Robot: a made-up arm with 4 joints.
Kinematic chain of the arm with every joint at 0, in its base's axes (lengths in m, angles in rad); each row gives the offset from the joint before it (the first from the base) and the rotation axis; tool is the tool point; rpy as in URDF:
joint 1: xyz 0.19 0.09 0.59 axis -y
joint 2: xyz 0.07 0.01 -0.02 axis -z
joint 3: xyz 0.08 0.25 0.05 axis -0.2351 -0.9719 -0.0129
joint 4: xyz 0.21 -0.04 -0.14 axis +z
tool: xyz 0.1 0.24 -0.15 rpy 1.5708 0 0
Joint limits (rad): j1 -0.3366..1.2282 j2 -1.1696..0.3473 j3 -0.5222..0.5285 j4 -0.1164..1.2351
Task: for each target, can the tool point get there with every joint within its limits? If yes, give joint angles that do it. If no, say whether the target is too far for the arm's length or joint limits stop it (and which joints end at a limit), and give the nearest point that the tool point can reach.
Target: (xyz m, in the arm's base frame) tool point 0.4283 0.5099 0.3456
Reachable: yes | joints 0.0650 0.0221 0.0408 1.0515
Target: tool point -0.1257 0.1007 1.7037
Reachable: no: too far | nearest point 0.4978 0.3065 1.2241 | short by 0.813 m
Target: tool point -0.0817 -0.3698 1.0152
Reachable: no: joint limits stop it (at a limit: joint 1, joint 2, joint 3, joint 4) | nearest point -0.1924 0.2229 0.4977 | short by 0.795 m
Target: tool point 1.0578 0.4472 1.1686
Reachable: no: too far | nearest point 0.7714 0.3243 0.9777 | short by 0.365 m
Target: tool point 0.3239 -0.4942 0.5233
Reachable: no: joint limits stop it (at a limit: joint 1, joint 2, joint 3, joint 4) | nearest point 0.2800 0.2229 0.2071 | short by 0.785 m
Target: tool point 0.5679 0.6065 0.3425
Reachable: yes | joints 0.0806 -0.1443 -0.0742 0.0480
